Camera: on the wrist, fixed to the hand. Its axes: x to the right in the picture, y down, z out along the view.
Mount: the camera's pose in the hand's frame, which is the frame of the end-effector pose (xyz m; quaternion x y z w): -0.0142 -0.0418 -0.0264 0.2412 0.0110 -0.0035 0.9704
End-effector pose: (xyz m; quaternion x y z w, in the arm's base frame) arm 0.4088 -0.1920 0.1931 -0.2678 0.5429 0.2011 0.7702
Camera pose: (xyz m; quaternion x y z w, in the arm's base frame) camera 0.4100 -0.2413 0.2076 -0.0782 0.5828 0.0586 0.8067
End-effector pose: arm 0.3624 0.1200 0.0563 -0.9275 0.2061 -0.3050 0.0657
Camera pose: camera 0.3507 0.1640 0.0803 -0.8815 0.1239 -0.3561 0.2841
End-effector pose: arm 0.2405 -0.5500 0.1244 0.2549 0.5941 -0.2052 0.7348
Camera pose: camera 0.1920 -0.5665 0.1285 0.4248 0.5360 -0.3422 0.6443
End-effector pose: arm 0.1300 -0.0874 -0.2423 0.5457 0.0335 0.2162 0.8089
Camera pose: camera 0.1226 -0.0830 -0.2930 0.7222 0.0955 0.2049 0.6537
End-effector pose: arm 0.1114 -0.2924 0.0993 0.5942 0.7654 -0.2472 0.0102
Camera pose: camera 0.0847 -0.3021 0.1422 -0.5791 -0.6853 0.4180 0.1427
